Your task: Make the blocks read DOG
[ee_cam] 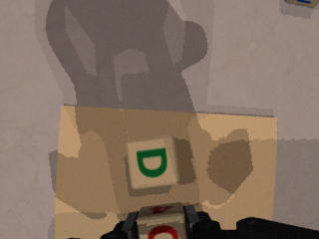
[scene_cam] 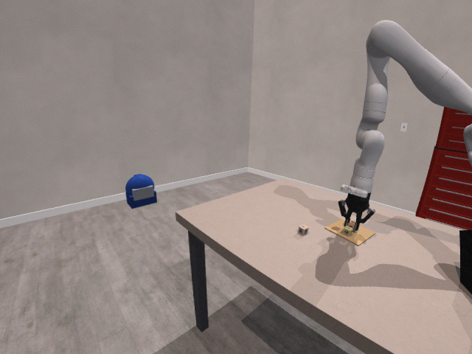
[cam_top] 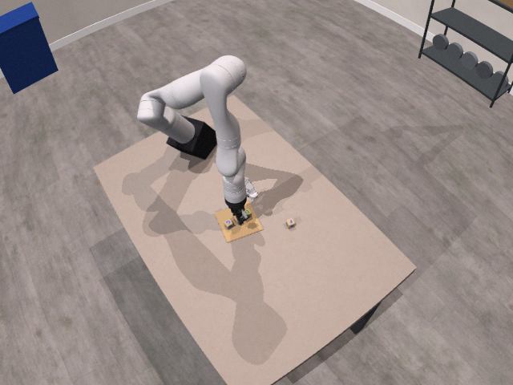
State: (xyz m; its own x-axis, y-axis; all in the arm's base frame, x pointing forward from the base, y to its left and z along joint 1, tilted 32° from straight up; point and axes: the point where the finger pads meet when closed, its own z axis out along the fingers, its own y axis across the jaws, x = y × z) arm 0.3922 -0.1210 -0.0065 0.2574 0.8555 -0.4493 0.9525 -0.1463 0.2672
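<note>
My gripper is now 2 cm above the tan mat. Also, from my hand: block: 16 cm ahead, 11 cm to the left, 1 cm below.
</note>
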